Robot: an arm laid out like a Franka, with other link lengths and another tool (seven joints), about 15 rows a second.
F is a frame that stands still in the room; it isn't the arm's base.
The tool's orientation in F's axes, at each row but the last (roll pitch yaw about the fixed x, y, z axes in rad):
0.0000, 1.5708, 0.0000
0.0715, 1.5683, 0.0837
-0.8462, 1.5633, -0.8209
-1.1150, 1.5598, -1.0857
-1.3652, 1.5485, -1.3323
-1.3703, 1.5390, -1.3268
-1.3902, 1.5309, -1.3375
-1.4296, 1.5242, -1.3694
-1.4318, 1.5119, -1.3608
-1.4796, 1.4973, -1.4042
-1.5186, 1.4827, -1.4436
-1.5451, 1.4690, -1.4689
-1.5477, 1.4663, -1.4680
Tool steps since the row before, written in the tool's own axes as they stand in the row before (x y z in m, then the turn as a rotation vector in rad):
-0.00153, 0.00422, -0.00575, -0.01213, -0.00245, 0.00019
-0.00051, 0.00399, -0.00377, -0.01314, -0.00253, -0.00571
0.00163, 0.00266, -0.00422, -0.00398, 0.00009, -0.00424
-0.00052, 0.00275, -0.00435, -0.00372, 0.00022, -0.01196
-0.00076, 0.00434, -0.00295, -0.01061, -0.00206, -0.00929
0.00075, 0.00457, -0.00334, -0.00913, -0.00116, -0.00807
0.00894, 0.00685, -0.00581, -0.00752, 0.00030, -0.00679
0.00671, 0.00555, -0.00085, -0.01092, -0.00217, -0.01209
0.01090, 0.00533, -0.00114, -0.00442, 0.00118, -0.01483
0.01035, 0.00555, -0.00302, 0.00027, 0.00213, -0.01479
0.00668, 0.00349, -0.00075, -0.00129, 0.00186, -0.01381
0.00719, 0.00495, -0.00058, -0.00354, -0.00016, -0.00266
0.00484, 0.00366, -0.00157, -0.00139, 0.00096, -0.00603
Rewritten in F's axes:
-0.00575, 0.00422, 0.00153, 0.00019, -0.00245, 0.01213
-0.00382, 0.00394, 0.00050, -0.00571, -0.00260, 0.01313
-0.00428, 0.00254, -0.00167, -0.00426, 0.00000, 0.00396
-0.00443, 0.00263, 0.00047, -0.01198, -0.00009, 0.00366
-0.00309, 0.00426, 0.00065, -0.00927, -0.00213, 0.01061
-0.00353, 0.00439, -0.00091, -0.00808, -0.00123, 0.00911
-0.00608, 0.00618, -0.00924, -0.00687, 0.00023, 0.00745
-0.00112, 0.00518, -0.00696, -0.01204, -0.00239, 0.01093
-0.00138, 0.00460, -0.01120, -0.01493, 0.00037, 0.00422
-0.00330, 0.00454, -0.01075, -0.01490, 0.00098, -0.00052
-0.00093, 0.00283, -0.00696, -0.01392, 0.00092, 0.00106
-0.00088, 0.00414, -0.00766, -0.00268, 0.00000, 0.00353
-0.00180, 0.00300, -0.00520, -0.00610, 0.00062, 0.00127

